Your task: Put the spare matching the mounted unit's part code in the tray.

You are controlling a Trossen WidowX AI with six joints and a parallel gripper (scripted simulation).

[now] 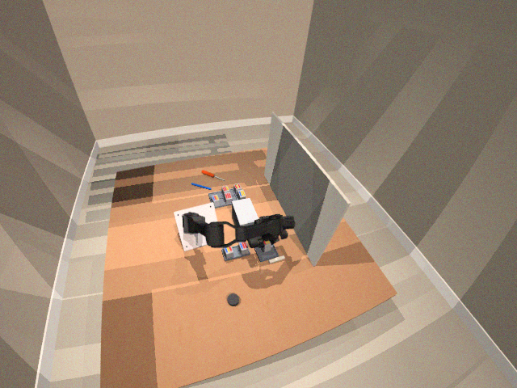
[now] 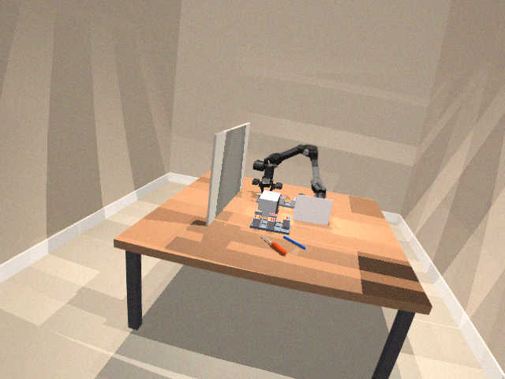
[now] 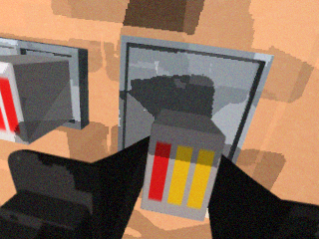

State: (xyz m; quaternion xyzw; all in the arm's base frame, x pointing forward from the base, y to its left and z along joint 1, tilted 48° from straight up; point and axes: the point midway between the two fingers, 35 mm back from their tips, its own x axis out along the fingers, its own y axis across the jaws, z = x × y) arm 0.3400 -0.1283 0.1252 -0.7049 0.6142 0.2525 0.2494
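The dark tray is 2 cm below my gripper tip. From my gripper tip the other things lie so: black puck (22 cm behind, 21 cm to the right, 1 cm below); grey mounted unit (19 cm to the left, 6 cm behind, 3 cm above); small white stick (7 cm to the right, 3 cm ahead, 2 cm below).
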